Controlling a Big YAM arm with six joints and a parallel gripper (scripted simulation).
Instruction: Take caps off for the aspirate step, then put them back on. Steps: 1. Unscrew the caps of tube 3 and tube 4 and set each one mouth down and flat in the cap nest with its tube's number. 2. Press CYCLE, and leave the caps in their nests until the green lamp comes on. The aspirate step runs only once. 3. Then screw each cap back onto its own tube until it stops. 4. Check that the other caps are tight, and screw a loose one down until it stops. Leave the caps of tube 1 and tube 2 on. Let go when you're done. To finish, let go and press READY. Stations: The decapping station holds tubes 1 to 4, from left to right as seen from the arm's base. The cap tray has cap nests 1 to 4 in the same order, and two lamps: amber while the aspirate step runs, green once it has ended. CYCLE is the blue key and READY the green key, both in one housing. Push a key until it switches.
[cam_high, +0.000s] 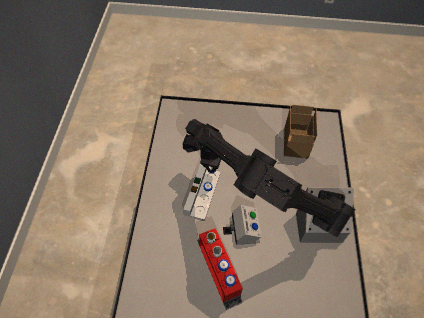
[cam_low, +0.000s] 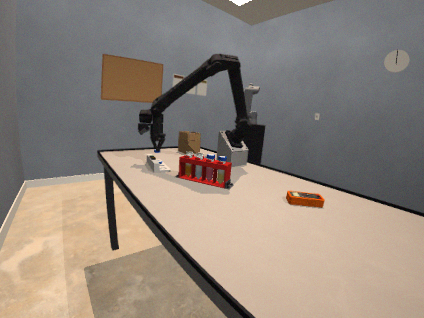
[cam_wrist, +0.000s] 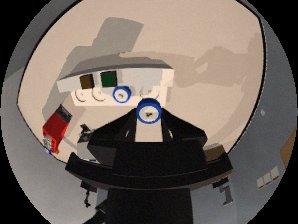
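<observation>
My gripper is now 17 cm past the green key, 17 cm to the right of it and 1 cm above it. From my hand the other things lie so: key housing 16 cm behind, 20 cm to the left, 2 cm below; blue tube cap 1 cm below; blue key 18 cm behind, 22 cm to the left, 1 cm below.
</observation>
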